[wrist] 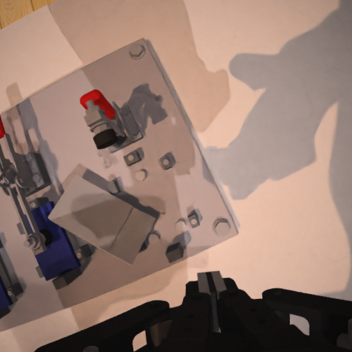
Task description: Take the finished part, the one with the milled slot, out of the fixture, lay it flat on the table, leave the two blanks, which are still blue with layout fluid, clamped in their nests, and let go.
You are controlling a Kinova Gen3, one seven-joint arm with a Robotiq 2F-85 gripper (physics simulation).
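The finished part, a grey block with a line across it near one end, rests askew on the fixture plate, beside a blue blank and partly over the empty nest's posts. It looks tilted; its underside is hidden. One blue blank sits in its nest under a clamp arm. A second blue blank shows in part at the left edge. My gripper is shut and empty, off the plate's near edge at the bottom of the view, apart from the part.
The right-hand toggle clamp, with red handle and black tip, stands raised and open behind small nest blocks and pins. Bolt heads mark the plate's right corners. The pale table extends right, with shadows across it.
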